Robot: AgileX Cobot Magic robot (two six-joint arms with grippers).
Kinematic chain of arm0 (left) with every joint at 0, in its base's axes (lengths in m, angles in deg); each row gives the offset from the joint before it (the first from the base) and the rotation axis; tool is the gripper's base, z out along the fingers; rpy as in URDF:
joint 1: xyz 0 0 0.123 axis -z
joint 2: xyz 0 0 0 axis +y
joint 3: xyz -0.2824 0 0.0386 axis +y
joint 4: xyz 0.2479 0 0.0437 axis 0.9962 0 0.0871
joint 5: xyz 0 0 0 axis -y
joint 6: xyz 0.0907 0 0.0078 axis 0.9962 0 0.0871
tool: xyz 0 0 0 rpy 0 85 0
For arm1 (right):
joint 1: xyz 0 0 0.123 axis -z
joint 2: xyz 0 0 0 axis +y
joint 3: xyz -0.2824 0 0.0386 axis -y
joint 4: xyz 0.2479 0 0.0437 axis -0.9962 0 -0.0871
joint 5: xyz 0 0 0 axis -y
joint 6: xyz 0.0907 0 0.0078 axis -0.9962 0 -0.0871
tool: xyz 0 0 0 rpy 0 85 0
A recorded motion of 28 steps. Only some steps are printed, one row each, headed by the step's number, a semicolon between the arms.
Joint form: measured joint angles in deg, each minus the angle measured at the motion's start. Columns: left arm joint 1, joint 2, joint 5, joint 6, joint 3, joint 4; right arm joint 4, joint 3, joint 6, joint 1, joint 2, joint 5.
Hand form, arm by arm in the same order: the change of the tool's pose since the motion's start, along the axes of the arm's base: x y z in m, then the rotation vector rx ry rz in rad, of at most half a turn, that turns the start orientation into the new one. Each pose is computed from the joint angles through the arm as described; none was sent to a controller.
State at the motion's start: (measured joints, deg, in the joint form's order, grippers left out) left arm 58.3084 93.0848 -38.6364 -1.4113 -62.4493 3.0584; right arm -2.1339 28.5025 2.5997 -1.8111 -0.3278 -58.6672
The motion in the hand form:
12: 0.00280 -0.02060 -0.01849 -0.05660 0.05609 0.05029; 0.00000 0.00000 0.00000 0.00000 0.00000 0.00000
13: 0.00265 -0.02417 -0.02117 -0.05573 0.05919 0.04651; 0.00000 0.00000 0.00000 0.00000 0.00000 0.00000
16: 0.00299 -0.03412 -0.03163 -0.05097 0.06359 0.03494; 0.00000 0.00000 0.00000 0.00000 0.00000 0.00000
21: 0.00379 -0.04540 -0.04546 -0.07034 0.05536 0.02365; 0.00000 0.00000 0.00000 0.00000 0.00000 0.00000
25: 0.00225 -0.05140 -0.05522 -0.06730 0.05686 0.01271; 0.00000 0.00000 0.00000 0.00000 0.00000 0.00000
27: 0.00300 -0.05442 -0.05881 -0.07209 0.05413 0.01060; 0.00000 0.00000 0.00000 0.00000 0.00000 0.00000
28: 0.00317 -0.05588 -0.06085 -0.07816 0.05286 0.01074; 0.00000 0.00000 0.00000 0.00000 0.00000 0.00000
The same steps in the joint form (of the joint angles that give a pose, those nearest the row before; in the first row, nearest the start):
12: 0.77 4.79 4.45 -2.19 -1.41 -3.86; 0.00 0.00 0.00 0.00 0.00 0.00
13: 1.07 5.59 4.70 -2.19 -1.84 -4.00; 0.00 0.00 0.00 0.00 0.00 0.00
16: 1.82 8.17 5.95 -2.19 -2.84 -4.11; 0.00 0.00 0.00 0.00 0.00 0.00
21: 2.58 11.06 9.65 -2.19 -3.25 -4.29; 0.00 0.00 0.00 0.00 0.00 0.00
25: 3.24 12.85 11.10 -2.19 -3.43 -4.29; 0.00 0.00 0.00 0.00 0.00 0.00
27: 3.36 13.69 11.98 -2.19 -3.71 -4.29; 0.00 0.00 0.00 0.00 0.00 0.00
28: 3.43 14.08 12.71 -2.19 -3.71 -4.42; 0.00 0.00 0.00 0.00 0.00 0.00

